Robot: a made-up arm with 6 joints. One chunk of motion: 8 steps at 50 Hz.
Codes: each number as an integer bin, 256 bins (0 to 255) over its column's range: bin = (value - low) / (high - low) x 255, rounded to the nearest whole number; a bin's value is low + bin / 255 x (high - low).
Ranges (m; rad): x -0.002..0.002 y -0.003..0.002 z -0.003..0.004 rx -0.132..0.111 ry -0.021..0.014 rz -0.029..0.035
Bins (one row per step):
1: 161 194 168 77 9 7
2: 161 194 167 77 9 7
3: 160 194 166 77 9 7
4: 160 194 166 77 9 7
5: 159 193 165 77 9 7
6: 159 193 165 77 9 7
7: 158 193 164 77 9 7
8: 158 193 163 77 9 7
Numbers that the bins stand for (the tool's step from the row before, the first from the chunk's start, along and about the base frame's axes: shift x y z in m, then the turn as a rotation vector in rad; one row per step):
1: 0.00053 0.00080 0.00161 -0.05862 -0.01976 -0.02724
2: 0.00053 0.00080 0.00158 -0.05862 -0.01976 -0.02724
3: 0.00051 0.00080 0.00156 -0.05862 -0.01976 -0.02724
4: 0.00051 0.00080 0.00156 -0.05862 -0.01976 -0.02724
5: 0.00049 0.00078 0.00153 -0.05862 -0.01976 -0.02724
6: 0.00049 0.00078 0.00153 -0.05862 -0.01976 -0.02724
7: 0.00048 0.00078 0.00150 -0.05862 -0.01976 -0.02724
8: 0.00048 0.00078 0.00147 -0.05862 -0.01976 -0.02724

